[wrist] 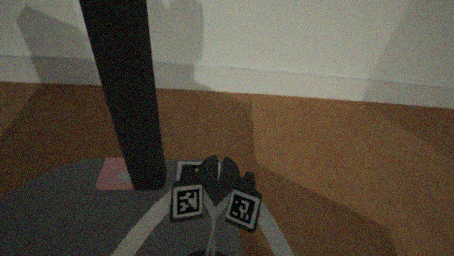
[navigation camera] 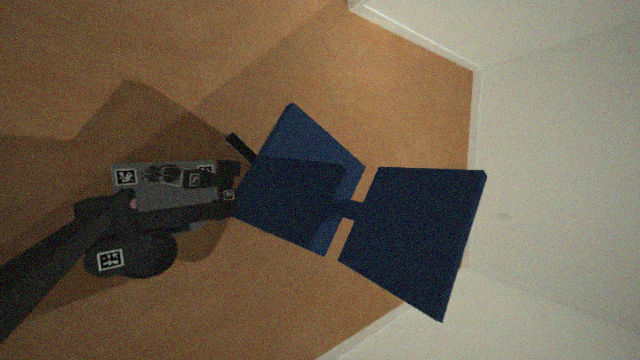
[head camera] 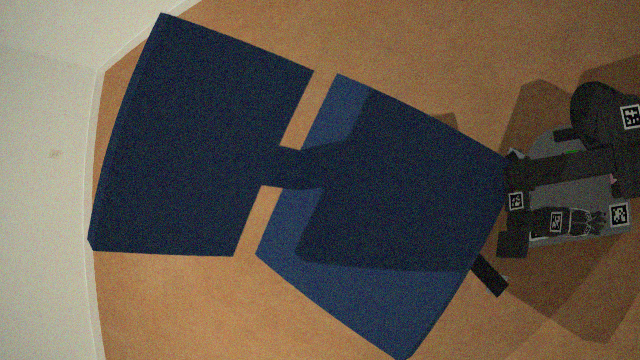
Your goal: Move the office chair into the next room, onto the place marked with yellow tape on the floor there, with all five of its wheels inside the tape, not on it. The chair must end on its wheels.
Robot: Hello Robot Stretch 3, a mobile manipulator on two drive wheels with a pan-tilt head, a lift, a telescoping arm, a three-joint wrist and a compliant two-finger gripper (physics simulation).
Labels:
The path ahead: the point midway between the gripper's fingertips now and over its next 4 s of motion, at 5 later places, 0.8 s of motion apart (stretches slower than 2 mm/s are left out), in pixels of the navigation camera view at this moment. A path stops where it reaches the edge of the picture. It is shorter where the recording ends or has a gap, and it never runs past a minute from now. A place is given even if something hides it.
My gripper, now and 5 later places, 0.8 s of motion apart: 145,173; 144,120; 158,112; 254,117; 268,128; 238,108

